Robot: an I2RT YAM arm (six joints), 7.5 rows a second.
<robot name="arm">
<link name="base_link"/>
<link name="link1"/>
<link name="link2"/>
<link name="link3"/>
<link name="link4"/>
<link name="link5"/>
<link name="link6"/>
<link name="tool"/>
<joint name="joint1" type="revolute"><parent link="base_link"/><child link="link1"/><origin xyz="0.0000 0.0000 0.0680"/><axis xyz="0 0 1"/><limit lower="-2.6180" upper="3.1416"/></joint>
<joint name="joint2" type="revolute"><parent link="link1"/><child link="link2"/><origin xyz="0.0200 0.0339 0.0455"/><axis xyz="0 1 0"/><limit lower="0.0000" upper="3.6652"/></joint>
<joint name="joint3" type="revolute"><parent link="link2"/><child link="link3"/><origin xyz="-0.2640 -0.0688 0.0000"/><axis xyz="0 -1 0"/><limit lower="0.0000" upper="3.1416"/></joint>
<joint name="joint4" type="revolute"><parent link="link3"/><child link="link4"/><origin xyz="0.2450 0.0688 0.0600"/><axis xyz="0 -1 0"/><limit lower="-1.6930" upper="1.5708"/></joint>
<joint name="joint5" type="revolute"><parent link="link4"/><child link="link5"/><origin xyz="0.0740 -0.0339 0.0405"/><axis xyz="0 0 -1"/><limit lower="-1.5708" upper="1.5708"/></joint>
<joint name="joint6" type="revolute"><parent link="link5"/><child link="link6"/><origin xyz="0.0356 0.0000 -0.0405"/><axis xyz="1 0 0"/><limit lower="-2.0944" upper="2.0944"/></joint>
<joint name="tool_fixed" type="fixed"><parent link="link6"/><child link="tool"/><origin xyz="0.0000 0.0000 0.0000" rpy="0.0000 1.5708 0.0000"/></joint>
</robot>
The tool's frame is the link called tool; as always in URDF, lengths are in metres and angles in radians.
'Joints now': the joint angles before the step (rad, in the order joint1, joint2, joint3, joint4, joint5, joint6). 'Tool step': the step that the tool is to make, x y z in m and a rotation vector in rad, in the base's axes. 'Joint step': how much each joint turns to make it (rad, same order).
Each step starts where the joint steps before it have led.
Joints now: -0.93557 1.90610 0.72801 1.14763 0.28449 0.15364
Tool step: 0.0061 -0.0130 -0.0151 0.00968 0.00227 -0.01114
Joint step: -0.00705 0.08876 0.05230 0.02612 0.00394 0.00420
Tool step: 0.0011 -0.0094 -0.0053 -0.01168 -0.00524 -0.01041
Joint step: -0.01213 0.04505 0.03365 0.02472 -0.00163 -0.00272
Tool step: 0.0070 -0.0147 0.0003 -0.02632 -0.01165 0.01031
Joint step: -0.00849 0.04856 0.07071 0.00774 -0.01873 -0.00605
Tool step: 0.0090 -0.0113 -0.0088 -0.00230 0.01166 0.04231
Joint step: -0.00137 0.06234 0.06238 -0.00208 -0.04369 -0.01116
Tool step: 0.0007 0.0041 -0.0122 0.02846 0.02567 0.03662
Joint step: 0.00432 0.02069 -0.01601 -0.00019 -0.03221 -0.00550
